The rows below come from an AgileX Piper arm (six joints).
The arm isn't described. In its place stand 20 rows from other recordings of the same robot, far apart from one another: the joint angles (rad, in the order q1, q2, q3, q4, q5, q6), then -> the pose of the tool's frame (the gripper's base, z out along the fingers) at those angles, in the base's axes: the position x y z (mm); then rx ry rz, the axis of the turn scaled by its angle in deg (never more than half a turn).
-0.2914, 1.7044, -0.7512, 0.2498, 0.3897, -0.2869 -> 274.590 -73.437 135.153 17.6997 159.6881 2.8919
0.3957, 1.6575, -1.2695, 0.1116, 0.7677, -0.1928 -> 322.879 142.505 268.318 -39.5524 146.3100 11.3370
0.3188, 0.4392, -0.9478, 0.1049, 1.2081, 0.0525 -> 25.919 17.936 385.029 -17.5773 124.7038 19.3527
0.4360, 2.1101, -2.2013, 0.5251, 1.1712, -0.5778 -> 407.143 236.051 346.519 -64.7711 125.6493 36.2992
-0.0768, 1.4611, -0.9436, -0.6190, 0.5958, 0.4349 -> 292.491 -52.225 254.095 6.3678 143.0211 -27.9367
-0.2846, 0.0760, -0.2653, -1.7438, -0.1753, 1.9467 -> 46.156 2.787 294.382 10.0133 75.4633 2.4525
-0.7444, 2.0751, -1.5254, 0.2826, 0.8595, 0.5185 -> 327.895 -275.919 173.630 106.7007 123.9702 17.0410
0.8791, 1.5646, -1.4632, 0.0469, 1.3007, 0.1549 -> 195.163 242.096 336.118 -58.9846 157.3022 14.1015
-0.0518, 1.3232, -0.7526, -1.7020, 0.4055, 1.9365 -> 274.475 -49.867 274.466 29.9109 109.0368 -16.5776
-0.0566, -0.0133, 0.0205, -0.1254, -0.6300, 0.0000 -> 34.669 4.752 258.708 -5.0727 49.4379 -6.6577
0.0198, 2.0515, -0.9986, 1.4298, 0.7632, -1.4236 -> 354.376 69.308 102.707 -18.3606 142.5869 56.1771
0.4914, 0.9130, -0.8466, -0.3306, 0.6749, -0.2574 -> 167.672 68.802 344.991 -55.0007 112.9765 -13.7479
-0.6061, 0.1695, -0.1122, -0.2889, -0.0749, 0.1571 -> 57.526 -37.513 247.410 19.1849 83.5421 -33.3395
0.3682, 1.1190, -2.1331, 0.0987, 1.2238, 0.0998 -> 85.821 42.148 616.560 -15.4780 96.8477 25.9538
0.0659, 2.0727, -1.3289, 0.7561, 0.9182, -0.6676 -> 389.290 75.404 140.949 -21.0985 162.0095 47.8788
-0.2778, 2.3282, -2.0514, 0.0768, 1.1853, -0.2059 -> 473.219 -128.222 186.986 7.8798 167.8984 2.0853
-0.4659, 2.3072, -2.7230, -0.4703, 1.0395, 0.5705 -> 432.062 -257.043 407.380 57.8133 102.3210 -28.8505
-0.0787, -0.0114, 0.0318, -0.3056, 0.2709, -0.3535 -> 54.189 -11.623 179.750 -25.7038 99.9431 -34.1238
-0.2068, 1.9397, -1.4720, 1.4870, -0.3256, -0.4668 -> 444.036 -122.797 270.008 72.5955 81.9581 13.5021
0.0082, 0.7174, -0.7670, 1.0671, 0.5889, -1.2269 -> 135.926 45.384 379.883 -33.0009 93.5359 15.5361
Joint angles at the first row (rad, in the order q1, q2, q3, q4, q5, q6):
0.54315, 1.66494, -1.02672, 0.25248, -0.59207, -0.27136
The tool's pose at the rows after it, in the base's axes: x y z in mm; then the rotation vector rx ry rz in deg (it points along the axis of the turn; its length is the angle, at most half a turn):
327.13 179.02 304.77 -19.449 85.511 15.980
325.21 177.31 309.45 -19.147 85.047 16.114
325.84 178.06 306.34 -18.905 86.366 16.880
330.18 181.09 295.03 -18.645 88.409 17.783
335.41 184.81 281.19 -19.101 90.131 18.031
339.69 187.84 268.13 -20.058 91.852 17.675
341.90 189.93 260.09 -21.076 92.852 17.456
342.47 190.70 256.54 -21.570 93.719 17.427
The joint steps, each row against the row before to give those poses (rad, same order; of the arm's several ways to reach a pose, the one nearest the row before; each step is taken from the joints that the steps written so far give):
-0.00958, -0.04381, -0.00001, 0.00004, 0.02322, 0.00211
-0.00138, -0.01372, 0.00003, 0.00148, 0.00439, 0.00003
0.00000, 0.00438, -0.00002, 0.00001, 0.01686, 0.01638
0.00000, 0.02936, -0.00001, -0.00699, 0.00459, 0.02973
0.00001, 0.03824, -0.00001, -0.01437, -0.00602, 0.02098
0.00000, 0.03410, 0.00001, -0.00948, -0.00001, 0.00426
0.00001, 0.02050, 0.00002, -0.01400, 0.00185, 0.00467
-0.00001, 0.00681, -0.00001, -0.00463, 0.01032, 0.00232

